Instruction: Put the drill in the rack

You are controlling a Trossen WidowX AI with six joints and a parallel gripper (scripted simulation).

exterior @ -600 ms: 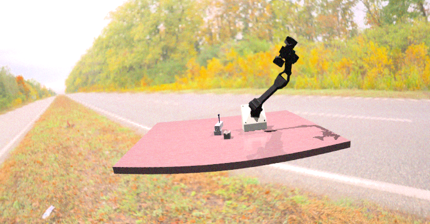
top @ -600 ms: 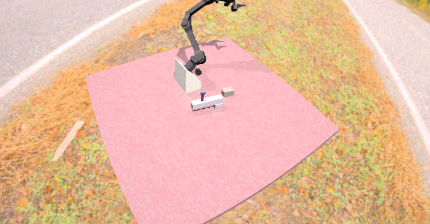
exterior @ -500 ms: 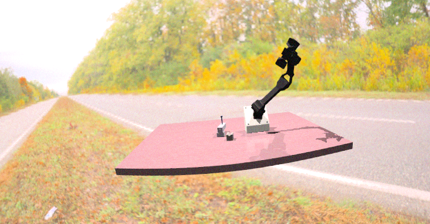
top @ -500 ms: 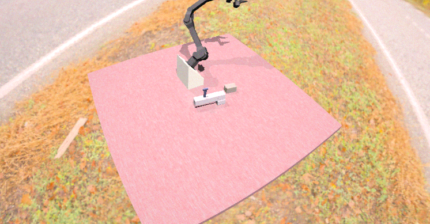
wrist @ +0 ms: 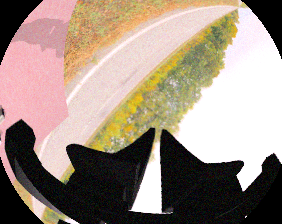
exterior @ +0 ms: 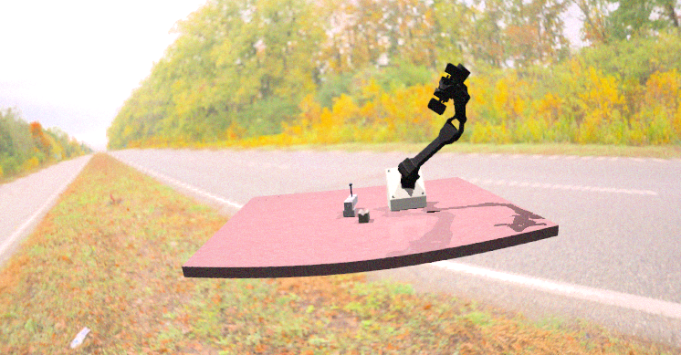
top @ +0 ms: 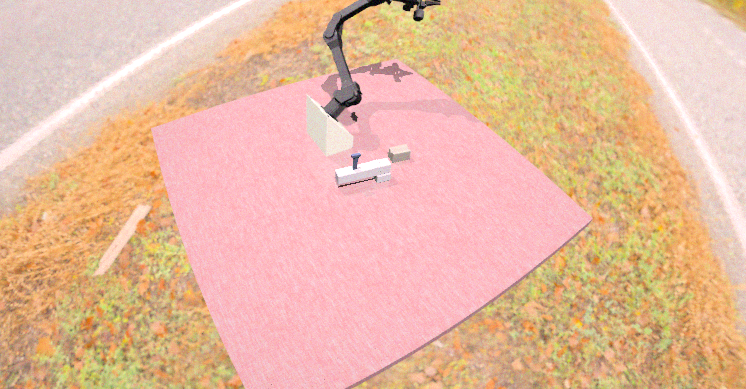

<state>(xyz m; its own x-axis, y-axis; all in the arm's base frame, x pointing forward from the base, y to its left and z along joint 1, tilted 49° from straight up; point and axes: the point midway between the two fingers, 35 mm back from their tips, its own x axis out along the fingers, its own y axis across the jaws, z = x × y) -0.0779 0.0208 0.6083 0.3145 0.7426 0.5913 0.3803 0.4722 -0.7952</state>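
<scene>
Now: gripper tip 380 mm short of the blue key, 500 mm to the left of it and 390 mm above it. From my gripper tip the other things lie so: light grey block 390 mm ahead, 470 mm to the right, 440 mm below; then grey rack 320 mm ahead, 300 mm to the right, 460 mm below; then drill 390 mm ahead, 450 mm to the right, 440 mm below.
</scene>
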